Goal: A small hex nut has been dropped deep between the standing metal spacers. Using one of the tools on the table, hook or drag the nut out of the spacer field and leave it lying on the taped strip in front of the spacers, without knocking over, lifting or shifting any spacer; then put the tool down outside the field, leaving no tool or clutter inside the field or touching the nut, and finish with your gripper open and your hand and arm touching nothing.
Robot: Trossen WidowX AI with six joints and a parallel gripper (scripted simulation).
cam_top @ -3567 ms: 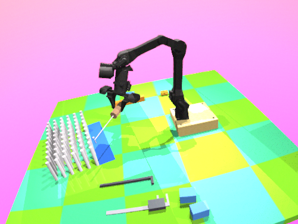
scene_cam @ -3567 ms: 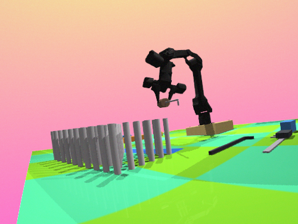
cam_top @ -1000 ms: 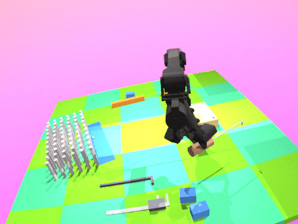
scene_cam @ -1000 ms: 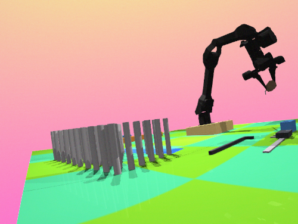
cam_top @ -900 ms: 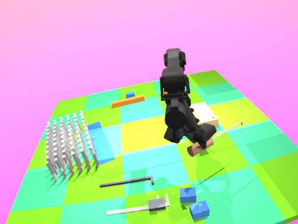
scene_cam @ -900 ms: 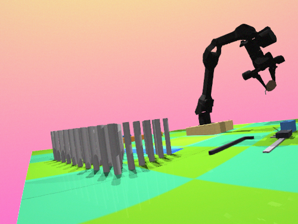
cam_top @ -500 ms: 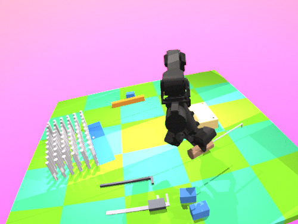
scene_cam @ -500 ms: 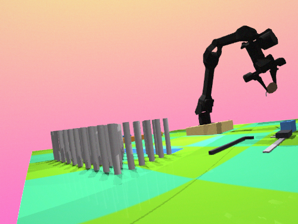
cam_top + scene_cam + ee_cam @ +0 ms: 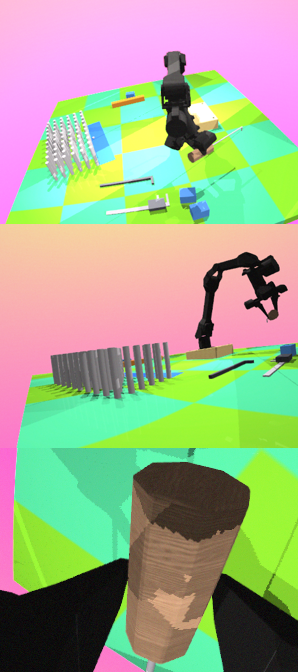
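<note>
My gripper tip is 90 mm past the wooden-handled hook tool and 60 mm to the left of it. Round my gripper tip: blue taped strip: 500 mm ahead, 330 mm to the right, 160 mm below; orange bar: 390 mm ahead, 700 mm to the right, 140 mm below.
</note>
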